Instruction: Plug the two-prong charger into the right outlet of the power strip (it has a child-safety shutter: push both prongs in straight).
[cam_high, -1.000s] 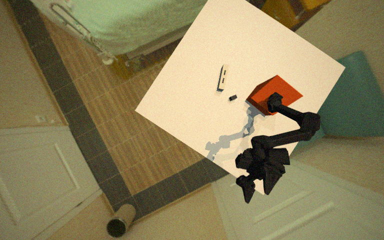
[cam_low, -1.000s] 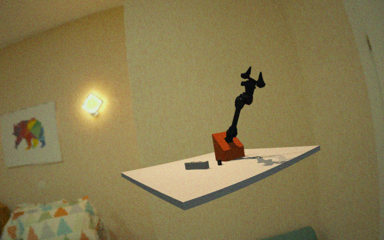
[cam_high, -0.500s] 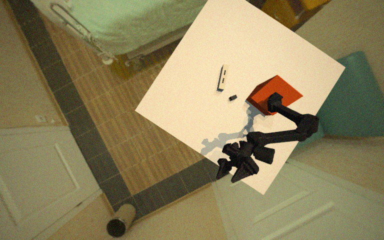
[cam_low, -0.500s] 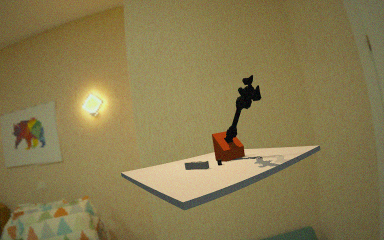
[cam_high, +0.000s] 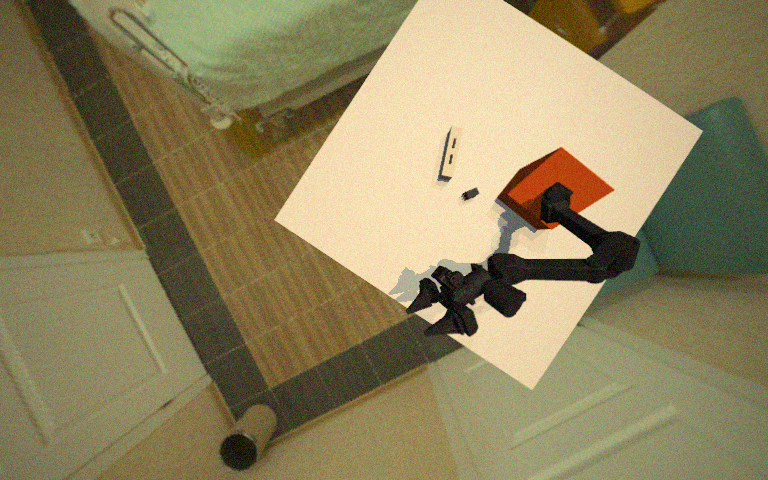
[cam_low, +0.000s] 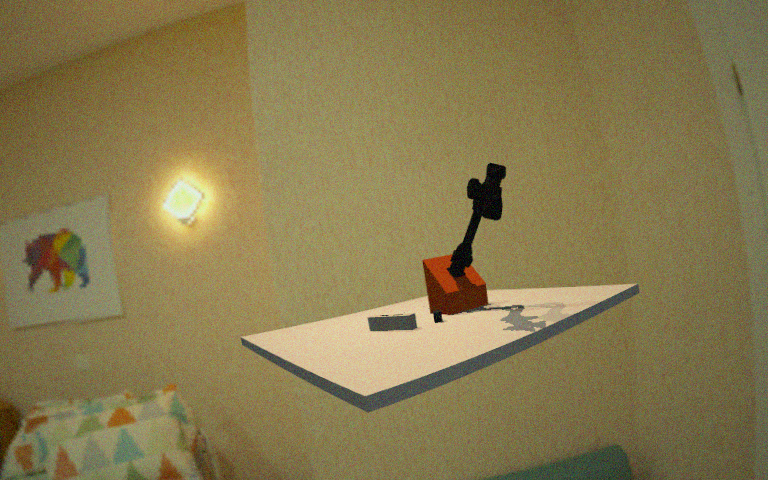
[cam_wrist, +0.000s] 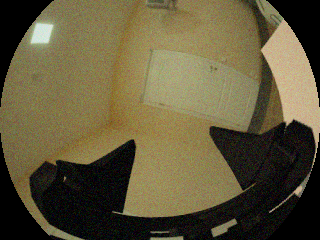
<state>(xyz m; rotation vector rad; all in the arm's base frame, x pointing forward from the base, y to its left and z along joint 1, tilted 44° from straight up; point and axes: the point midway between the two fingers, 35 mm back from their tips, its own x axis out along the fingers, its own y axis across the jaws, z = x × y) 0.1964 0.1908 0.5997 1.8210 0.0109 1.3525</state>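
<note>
My gripper tip is 45 cm to the left of the dark two-prong charger and 44 cm above it.
</note>
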